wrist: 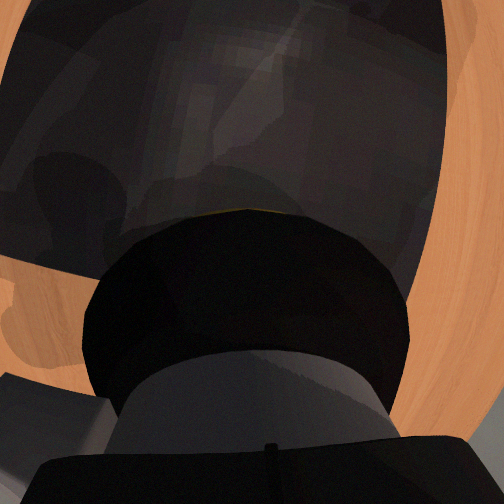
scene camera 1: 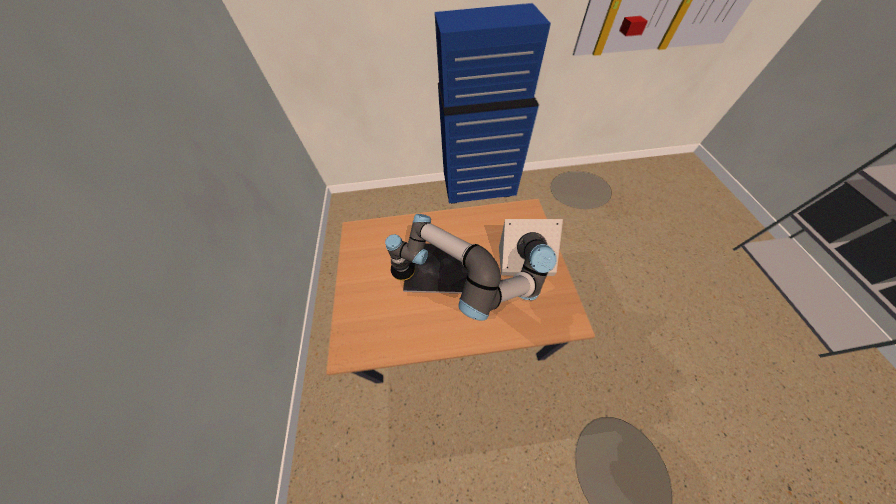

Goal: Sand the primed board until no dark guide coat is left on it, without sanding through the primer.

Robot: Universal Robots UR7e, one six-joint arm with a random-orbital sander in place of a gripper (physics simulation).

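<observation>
The board [scene camera 1: 435, 273] lies flat on the wooden table, dark with guide coat, partly hidden under the arm. The sander [scene camera 1: 401, 270] sits at the board's left edge, its yellow-rimmed pad down at the board. In the wrist view the black sander head [wrist: 245, 295] fills the lower middle. Beyond it the board [wrist: 260, 115] is dark grey with a few slightly paler streaks and patches near the top centre. I cannot tell whether the pad touches the surface.
The arm's base stands on a white mounting plate [scene camera 1: 532, 244] at the table's right. The elbow [scene camera 1: 481, 285] hangs over the board's right side. A blue drawer cabinet [scene camera 1: 488, 103] stands behind the table [scene camera 1: 451, 313]. Metal shelving [scene camera 1: 839, 250] is at far right.
</observation>
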